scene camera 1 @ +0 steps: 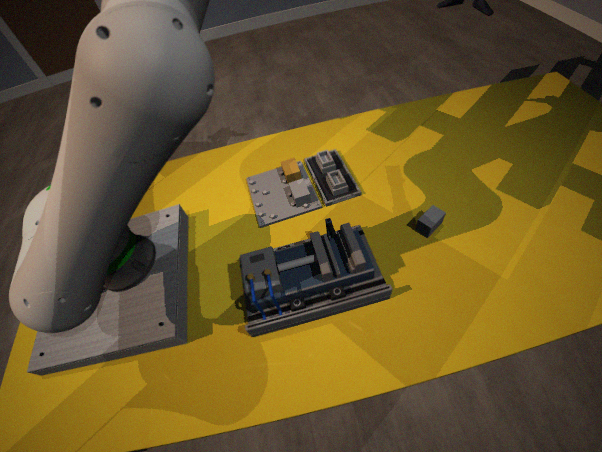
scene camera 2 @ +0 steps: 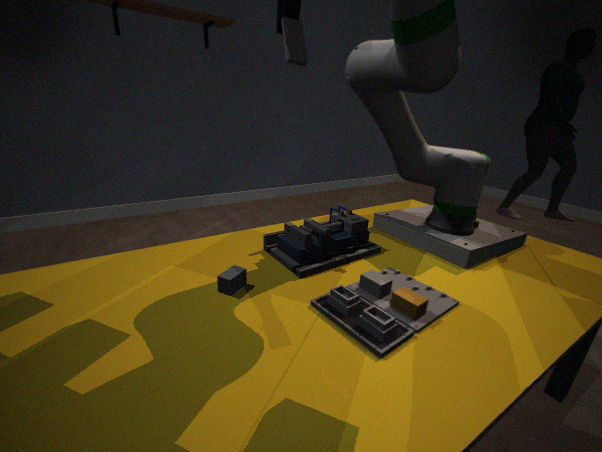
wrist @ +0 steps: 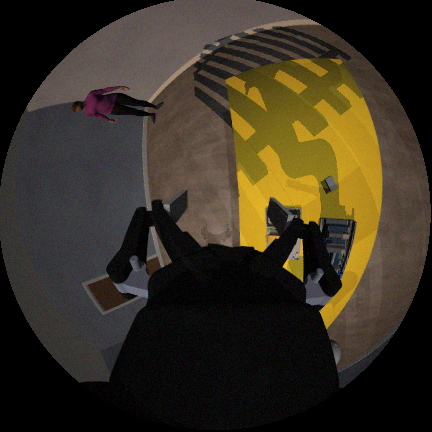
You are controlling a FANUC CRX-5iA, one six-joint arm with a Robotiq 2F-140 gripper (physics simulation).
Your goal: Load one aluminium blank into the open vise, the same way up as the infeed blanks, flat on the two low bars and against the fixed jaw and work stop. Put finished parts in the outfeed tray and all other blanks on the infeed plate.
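Note:
The vise (scene camera 1: 257, 265) (scene camera 2: 297, 248) (wrist: 337, 240) stands with its jaws apart; no blank shows between them. A grey aluminium blank (scene camera 1: 300, 192) (scene camera 2: 375, 284) and an orange-yellow block (scene camera 1: 291, 170) (scene camera 2: 409, 302) sit on the infeed plate (scene camera 1: 270, 201) (scene camera 2: 436, 301). Two grey hollow-topped parts (scene camera 1: 337, 181) (scene camera 2: 378, 321) stand in the dark outfeed tray (scene camera 1: 345, 198) (scene camera 2: 346, 329). A loose grey block (scene camera 1: 431, 221) (scene camera 2: 232, 280) (wrist: 329, 184) lies tilted-looking on the yellow table, beyond the vise. My gripper (wrist: 227, 201) is open and empty, high above the table; one fingertip shows at the top of the second scene view.
The arm's base plate (scene camera 1: 145, 295) (scene camera 2: 450, 245) stands beside the vise. Blue hoses (scene camera 1: 271, 295) rise on the vise's end near the base. The outfeed tray adjoins the infeed plate. People stand on the floor (wrist: 190, 150) away from the yellow table (scene camera 1: 310, 380).

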